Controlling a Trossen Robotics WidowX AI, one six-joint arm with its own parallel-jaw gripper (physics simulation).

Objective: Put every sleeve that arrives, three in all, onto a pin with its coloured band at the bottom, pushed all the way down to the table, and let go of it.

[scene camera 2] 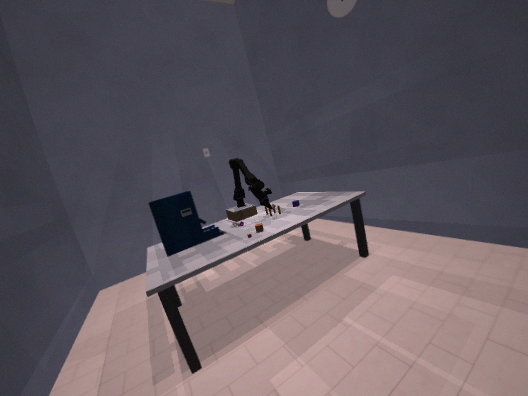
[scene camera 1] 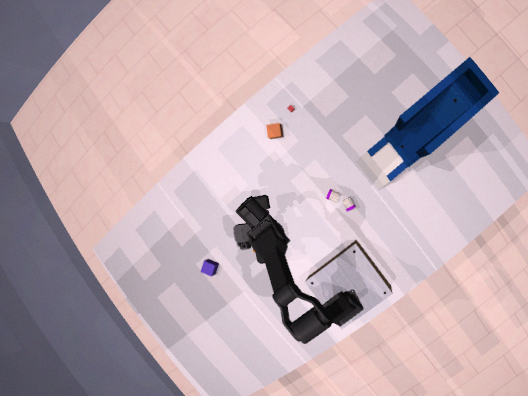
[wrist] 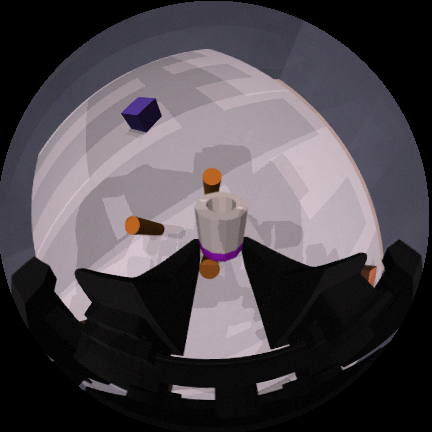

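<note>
My gripper (wrist: 220,243) (scene camera 2: 270,207) is shut on a white sleeve (wrist: 221,227) by its lower end. The sleeve's purple band is at the bottom, between the fingertips, and its open top leans away from the wrist camera. In the wrist view, orange-topped pins stand beyond the sleeve (wrist: 212,177), to its left (wrist: 132,225) and just below its band (wrist: 209,269); the last is partly hidden by the sleeve. Pins (scene camera 2: 279,209) also show by the gripper in scene camera 2. Two more sleeves with purple bands (scene camera 1: 333,195) (scene camera 1: 349,204) lie on their sides on the table.
A purple cube (scene camera 1: 210,267) (wrist: 142,114) (scene camera 2: 295,203) stands beyond the pins. An orange cube (scene camera 1: 274,131) (scene camera 2: 259,228) and a small red cube (scene camera 1: 291,108) (scene camera 2: 249,235) lie farther off. A blue chute (scene camera 1: 440,112) and the arm's base box (scene camera 2: 242,214) stand on the table.
</note>
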